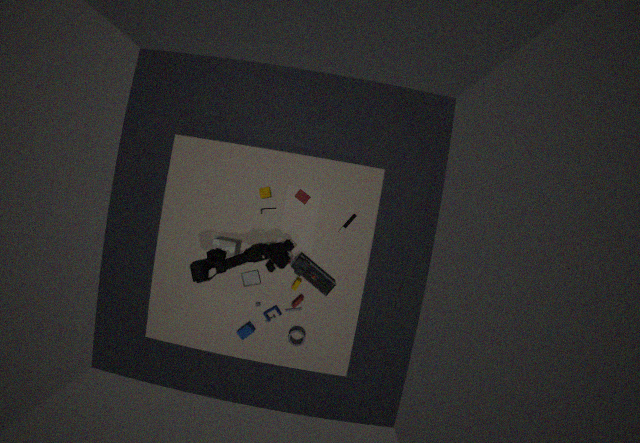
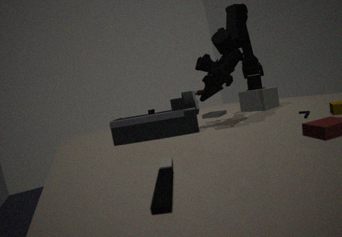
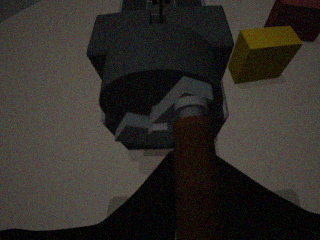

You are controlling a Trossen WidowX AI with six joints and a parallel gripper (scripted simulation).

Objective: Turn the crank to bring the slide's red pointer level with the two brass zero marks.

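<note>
My gripper tip is now 20 mm past the brown crank handle, 10 mm to the right of it and 30 mm below it. From my gripper tip the other things lie so: red pointer (160 mm ahead, 40 mm to the right, 10 mm below); then grey plate (180 mm behind, 210 mm to the right, 80 mm below); then blue piece (100 mm behind, 520 mm to the right, 70 mm below).
</note>
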